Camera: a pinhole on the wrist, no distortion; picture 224 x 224 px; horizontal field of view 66.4 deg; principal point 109.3 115.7 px. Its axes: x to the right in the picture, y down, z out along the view. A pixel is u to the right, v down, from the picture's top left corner.
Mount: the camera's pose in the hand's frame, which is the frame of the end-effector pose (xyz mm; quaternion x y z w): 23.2 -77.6 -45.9 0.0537 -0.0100 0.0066 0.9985
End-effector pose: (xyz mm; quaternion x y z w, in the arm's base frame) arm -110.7 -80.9 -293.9 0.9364 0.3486 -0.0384 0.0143
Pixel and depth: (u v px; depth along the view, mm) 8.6 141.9 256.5
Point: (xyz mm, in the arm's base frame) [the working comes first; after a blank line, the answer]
In the camera's frame: -150.9 39.3 256.5

-268.6 -127.6 -492.4
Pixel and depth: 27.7 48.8 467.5
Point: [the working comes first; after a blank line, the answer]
In the camera's frame: -222.9 -182.7 467.5

-494.6 -0.1 -670.3
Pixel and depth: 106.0 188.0 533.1
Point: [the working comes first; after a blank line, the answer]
In the camera's frame: -10.3 225.2 533.1

-84.4 -175.7 -800.1
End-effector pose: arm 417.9 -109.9 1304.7 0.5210 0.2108 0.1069 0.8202
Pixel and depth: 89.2 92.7 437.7
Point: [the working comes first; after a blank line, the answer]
In the camera's frame: -51.4 -58.8 437.7

552.5 -512.9 1288.4
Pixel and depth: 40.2 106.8 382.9
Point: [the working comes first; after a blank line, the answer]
In the camera's frame: -154.6 -19.9 382.9

439.3 -492.2 1332.2
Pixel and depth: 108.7 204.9 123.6
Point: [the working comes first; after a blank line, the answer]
In the camera's frame: -0.4 64.4 123.6

472.3 -181.7 1306.9
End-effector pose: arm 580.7 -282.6 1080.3 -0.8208 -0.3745 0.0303 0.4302
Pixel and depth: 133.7 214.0 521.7
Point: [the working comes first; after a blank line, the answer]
In the camera's frame: 74.4 299.6 521.7

549.3 59.1 664.6
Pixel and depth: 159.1 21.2 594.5
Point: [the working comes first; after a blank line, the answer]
In the camera's frame: 173.0 -328.2 594.5

251.4 352.4 1148.9
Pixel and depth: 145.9 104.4 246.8
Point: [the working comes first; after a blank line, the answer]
In the camera's frame: 52.8 -16.3 246.8

487.6 -59.1 1062.2
